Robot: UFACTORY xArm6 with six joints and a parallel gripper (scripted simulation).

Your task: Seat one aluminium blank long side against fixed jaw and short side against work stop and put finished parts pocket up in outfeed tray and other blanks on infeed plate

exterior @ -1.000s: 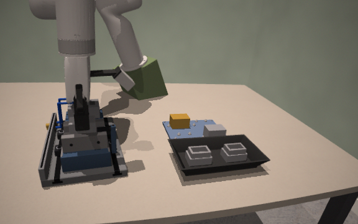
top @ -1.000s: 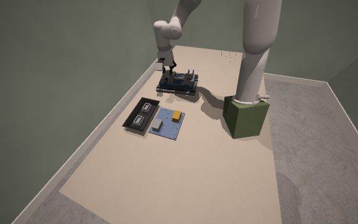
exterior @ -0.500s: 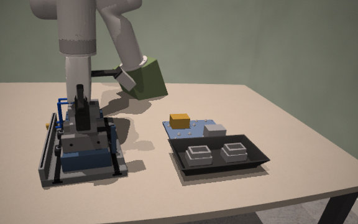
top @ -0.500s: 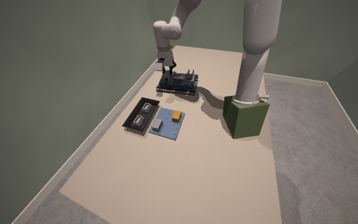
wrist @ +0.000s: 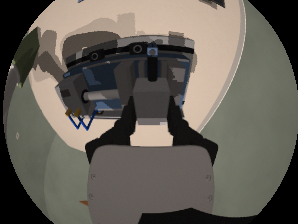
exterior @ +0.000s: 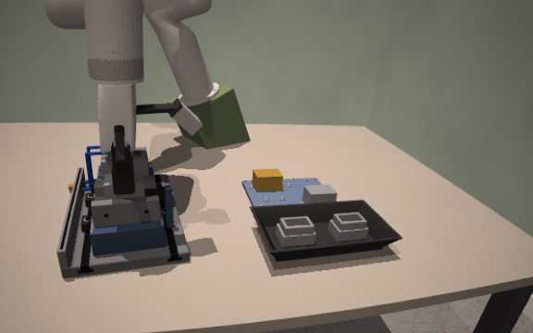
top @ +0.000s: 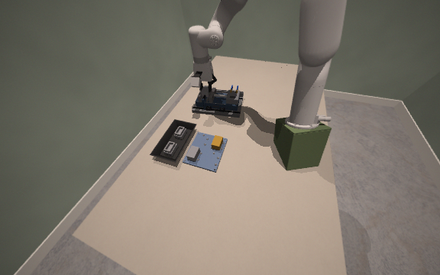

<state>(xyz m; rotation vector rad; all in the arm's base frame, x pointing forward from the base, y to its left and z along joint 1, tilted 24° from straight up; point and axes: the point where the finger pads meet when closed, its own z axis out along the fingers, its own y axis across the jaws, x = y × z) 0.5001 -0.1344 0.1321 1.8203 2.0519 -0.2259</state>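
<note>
Now: hand 80 mm above the vise, 70 mm past it and 10 mm to the left of it. The rest, counted from my hand: brass blank: 290 mm to the left, 160 mm behind, 100 mm below.
</note>
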